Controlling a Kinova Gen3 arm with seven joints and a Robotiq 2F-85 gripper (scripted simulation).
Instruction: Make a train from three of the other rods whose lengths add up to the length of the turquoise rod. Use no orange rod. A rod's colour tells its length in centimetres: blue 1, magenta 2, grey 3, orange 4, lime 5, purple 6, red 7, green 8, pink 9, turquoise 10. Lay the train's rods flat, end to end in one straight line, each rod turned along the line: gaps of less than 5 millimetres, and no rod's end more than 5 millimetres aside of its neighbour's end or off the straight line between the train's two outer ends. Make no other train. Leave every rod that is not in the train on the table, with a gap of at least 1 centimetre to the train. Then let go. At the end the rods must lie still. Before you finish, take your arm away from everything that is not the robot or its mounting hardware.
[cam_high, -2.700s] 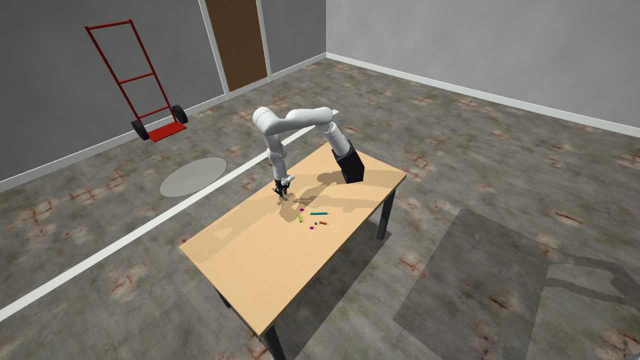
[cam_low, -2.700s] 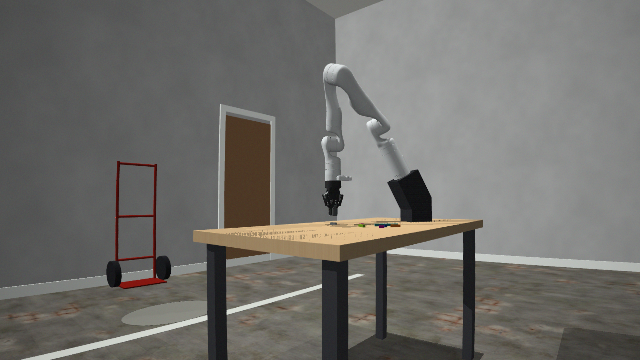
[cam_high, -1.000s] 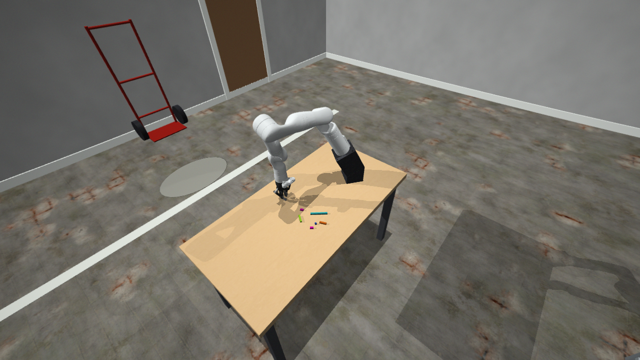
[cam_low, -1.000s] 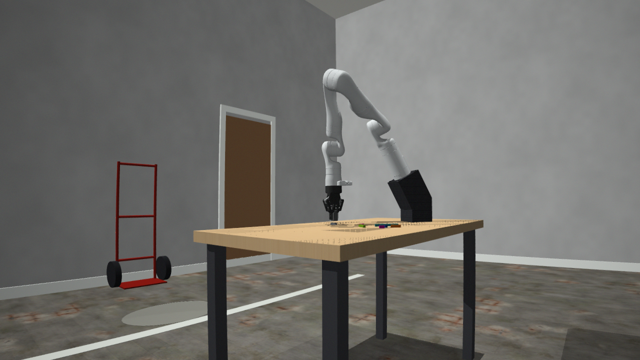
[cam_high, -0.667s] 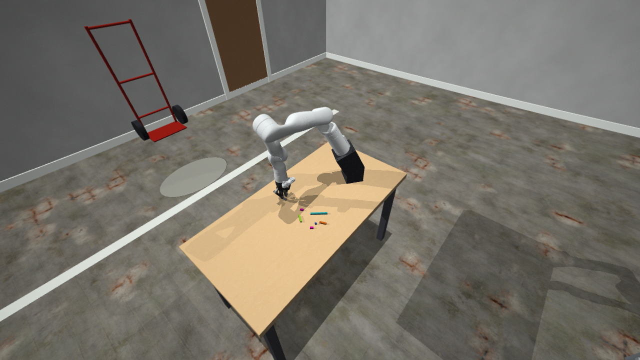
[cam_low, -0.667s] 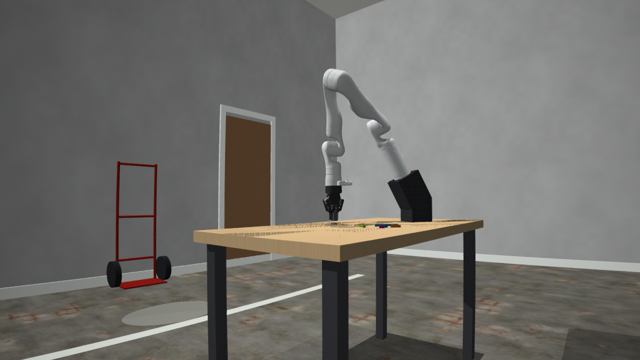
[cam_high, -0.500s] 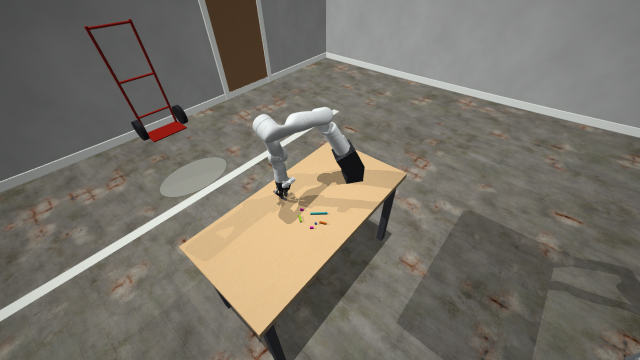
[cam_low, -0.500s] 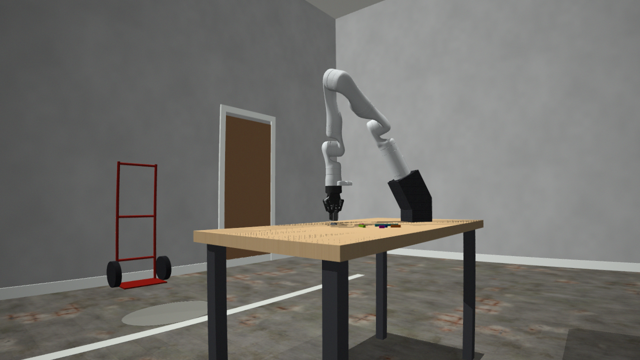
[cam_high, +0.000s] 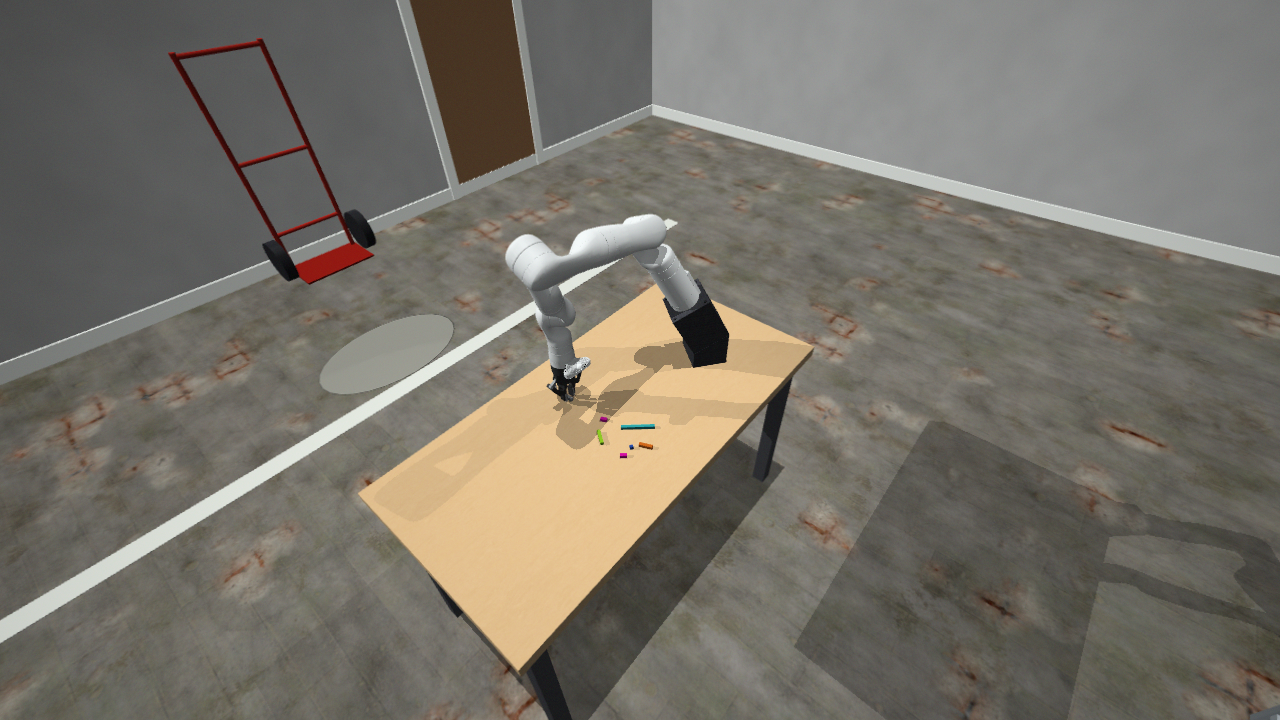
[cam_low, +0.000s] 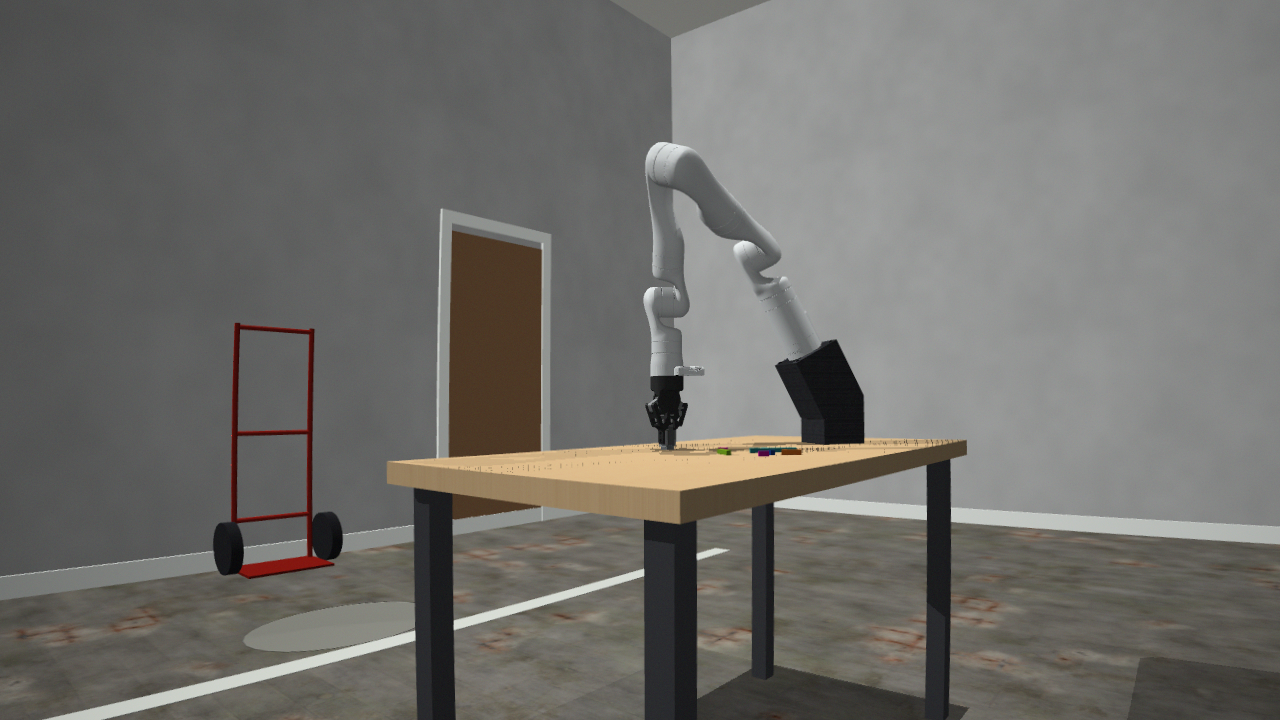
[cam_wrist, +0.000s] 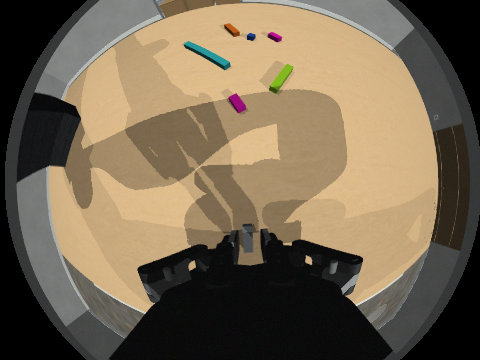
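The grey rod lies 20 mm below my hand. From my hand the other things lie so: turquoise rod 240 mm to the left, 70 mm behind, 20 mm below; lime rod 190 mm to the left, 40 mm ahead, 20 mm below; blue rod 280 mm to the left, 20 mm below.
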